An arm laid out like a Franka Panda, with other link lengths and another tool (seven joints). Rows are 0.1 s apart.
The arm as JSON. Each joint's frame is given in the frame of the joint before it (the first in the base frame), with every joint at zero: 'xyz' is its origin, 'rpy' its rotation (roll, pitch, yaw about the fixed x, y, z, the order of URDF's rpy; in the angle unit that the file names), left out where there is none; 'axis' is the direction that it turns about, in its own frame. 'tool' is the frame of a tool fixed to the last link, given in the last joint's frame.
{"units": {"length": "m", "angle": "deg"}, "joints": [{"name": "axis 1", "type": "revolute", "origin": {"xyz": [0.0, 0.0, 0.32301]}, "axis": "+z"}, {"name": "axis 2", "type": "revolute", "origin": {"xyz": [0.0, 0.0, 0.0]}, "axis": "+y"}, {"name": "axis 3", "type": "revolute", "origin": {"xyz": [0.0, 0.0, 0.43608]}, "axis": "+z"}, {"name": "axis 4", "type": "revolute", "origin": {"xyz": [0.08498, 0.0, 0.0]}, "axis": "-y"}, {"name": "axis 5", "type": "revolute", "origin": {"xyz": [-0.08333, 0.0, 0.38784]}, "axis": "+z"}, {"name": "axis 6", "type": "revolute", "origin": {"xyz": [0.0, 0.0, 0.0]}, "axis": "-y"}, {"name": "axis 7", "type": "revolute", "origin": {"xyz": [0.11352, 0.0, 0.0]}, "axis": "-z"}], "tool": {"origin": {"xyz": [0.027, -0.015, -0.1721], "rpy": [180.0, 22.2, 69.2]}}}
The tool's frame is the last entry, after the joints.
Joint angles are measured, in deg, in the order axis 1, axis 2, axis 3, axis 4, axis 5, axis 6, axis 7. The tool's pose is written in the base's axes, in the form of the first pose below.
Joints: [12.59 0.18 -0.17 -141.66 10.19 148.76 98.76]
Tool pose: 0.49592, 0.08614, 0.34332, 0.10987, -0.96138, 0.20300, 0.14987
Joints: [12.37 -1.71 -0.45 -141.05 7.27 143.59 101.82]
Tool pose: 0.48505, 0.08221, 0.35501, 0.09362, -0.95767, 0.21394, 0.16830
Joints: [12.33 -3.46 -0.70 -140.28 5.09 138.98 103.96]
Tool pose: 0.47607, 0.07891, 0.36787, 0.07922, -0.95480, 0.22141, 0.18180
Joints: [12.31 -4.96 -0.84 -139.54 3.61 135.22 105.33]
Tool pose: 0.46884, 0.07620, 0.37993, 0.06807, -0.95270, 0.22625, 0.19116
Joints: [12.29 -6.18 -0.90 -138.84 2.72 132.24 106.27]
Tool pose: 0.46332, 0.07432, 0.39066, 0.06071, -0.95088, 0.23035, 0.19766
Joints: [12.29 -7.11 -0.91 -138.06 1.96 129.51 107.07]
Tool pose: 0.45895, 0.07306, 0.40010, 0.05353, -0.94917, 0.23381, 0.20384
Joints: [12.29 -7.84 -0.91 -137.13 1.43 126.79 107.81]
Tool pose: 0.45543, 0.07213, 0.40916, 0.04738, -0.94696, 0.23803, 0.21065
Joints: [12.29 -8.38 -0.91 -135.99 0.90 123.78 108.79]
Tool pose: 0.45219, 0.07121, 0.41807, 0.04028, -0.94364, 0.24470, 0.21919
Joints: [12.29 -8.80 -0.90 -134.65 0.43 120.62 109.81]
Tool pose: 0.44949, 0.07044, 0.42757, 0.03306, -0.93983, 0.25217, 0.22812
